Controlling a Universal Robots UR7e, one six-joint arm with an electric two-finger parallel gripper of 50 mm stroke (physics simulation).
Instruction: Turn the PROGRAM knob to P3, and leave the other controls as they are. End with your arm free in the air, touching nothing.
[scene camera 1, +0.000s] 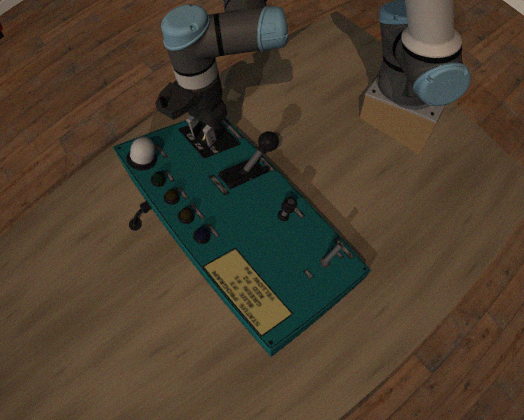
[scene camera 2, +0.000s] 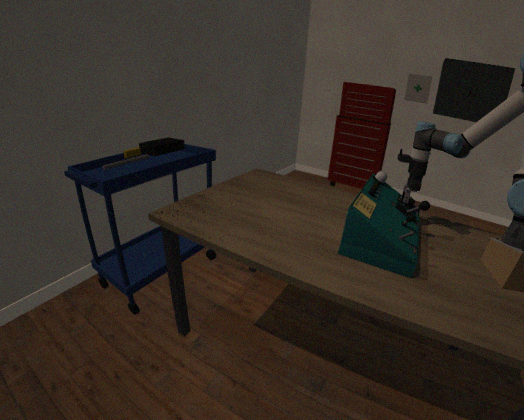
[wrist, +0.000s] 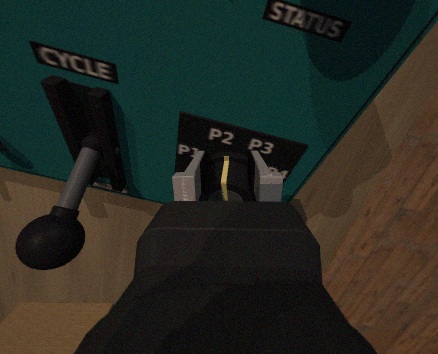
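Where they show: gripper, fingertip midpoint: (scene camera 1: 204, 137) (scene camera 2: 404, 200) (wrist: 227, 163); arm's base, link origin: (scene camera 1: 408, 84) (scene camera 2: 522, 246).
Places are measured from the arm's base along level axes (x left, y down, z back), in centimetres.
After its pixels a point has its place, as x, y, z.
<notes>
The PROGRAM knob (wrist: 235, 172) {-15.9, 0.3, -46.8} is black and round, with a yellow pointer line (wrist: 225, 170) {-15.1, 0.4, -46.7} that points towards the P2 mark (wrist: 221, 136) {-14.0, 1.3, -49.0} in the wrist view. The P3 mark (wrist: 261, 146) {-17.2, 1.3, -49.2} is to the right of P2; the P1 and P4 marks are partly covered by the fingers. My gripper (wrist: 227, 163) {-15.2, 1.5, -47.0} (scene camera 1: 201, 132) {-15.2, 1.5, -47.0} (scene camera 2: 407, 195) {-15.2, 1.5, -47.0} is shut on the PROGRAM knob, one finger on each side of it. The knob sits on a black plate (wrist: 192, 131) {-11.8, 1.4, -48.6} at the end of the teal control panel (scene camera 1: 250, 227) {7.3, 0.1, -50.9} (scene camera 2: 372, 240) {27.6, 3.2, -51.7}. The knob's lower part is hidden by the gripper body.
The CYCLE lever (wrist: 79, 177) {-4.3, 0.2, -42.6} (scene camera 1: 254, 159) {-3.7, -0.1, -42.2} with its black ball stands close beside the gripper. A white dome (scene camera 1: 143, 151) {-14.2, -7.8, -59.9} (scene camera 2: 381, 176) {-13.5, -6.7, -59.5}, several coloured lamps, a small black control (scene camera 1: 287, 207) {8.5, -1.1, -43.5} and a metal lever (scene camera 1: 331, 255) {20.1, 0.9, -42.2} are on the panel. A yellow card (scene camera 1: 230, 272) {13.3, -3.8, -58.9} lists STATUS and PROGRAM pairs.
</notes>
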